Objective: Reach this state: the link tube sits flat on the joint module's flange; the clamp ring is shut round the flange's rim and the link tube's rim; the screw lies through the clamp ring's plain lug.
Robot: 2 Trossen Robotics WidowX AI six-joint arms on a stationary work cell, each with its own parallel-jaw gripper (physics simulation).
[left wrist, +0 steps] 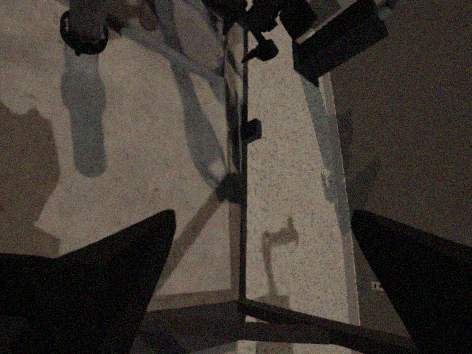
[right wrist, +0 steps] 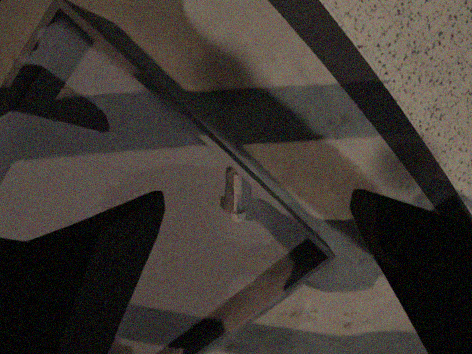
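Observation:
In the left wrist view, a dark ring goes round the lower part of a grey upright body at the top left; joint module, flange and link tube cannot be told apart there. In the right wrist view, a small pale, pinkish peg, seemingly the screw, is inside a shallow tray, close to its long wall. My right gripper is open and empty, with the screw between its fingertips in the picture but not gripped. My left gripper is open and empty, away from the ringed body.
A dark box-shaped part and dark robot parts show at the top of the left wrist view. A small dark block sits at the table's edge. A dark curved border crosses the right wrist view, with speckled ground beyond it.

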